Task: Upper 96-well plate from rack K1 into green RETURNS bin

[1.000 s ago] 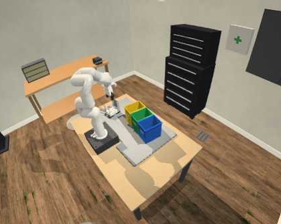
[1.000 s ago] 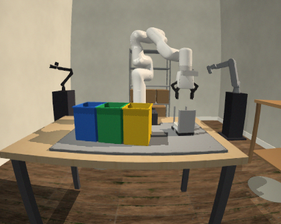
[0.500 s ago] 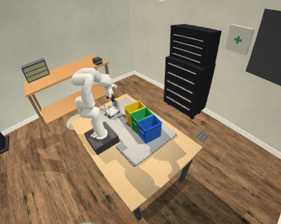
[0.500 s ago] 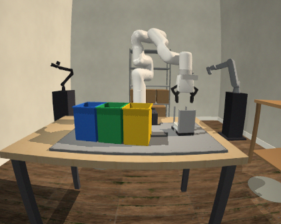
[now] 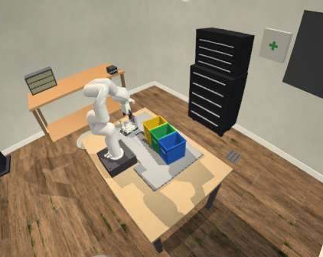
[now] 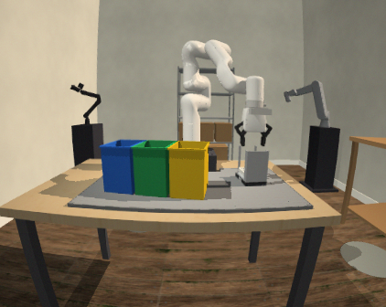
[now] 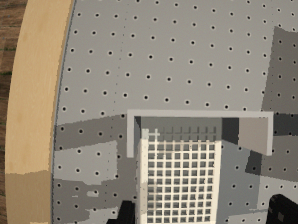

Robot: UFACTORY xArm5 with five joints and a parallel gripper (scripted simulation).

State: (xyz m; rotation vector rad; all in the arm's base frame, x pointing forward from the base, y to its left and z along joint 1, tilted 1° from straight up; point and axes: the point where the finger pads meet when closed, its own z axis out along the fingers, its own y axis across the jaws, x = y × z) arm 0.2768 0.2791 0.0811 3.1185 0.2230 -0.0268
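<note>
Right now my hand is 130 mm above the white 96-well plate. The rest, counted from my hand: yellow bin 260 mm to the right, 130 mm ahead, 80 mm below; then green bin 390 mm to the right, 120 mm ahead, 80 mm below; then blue bin 520 mm to the right, 110 mm ahead, 80 mm below.
</note>
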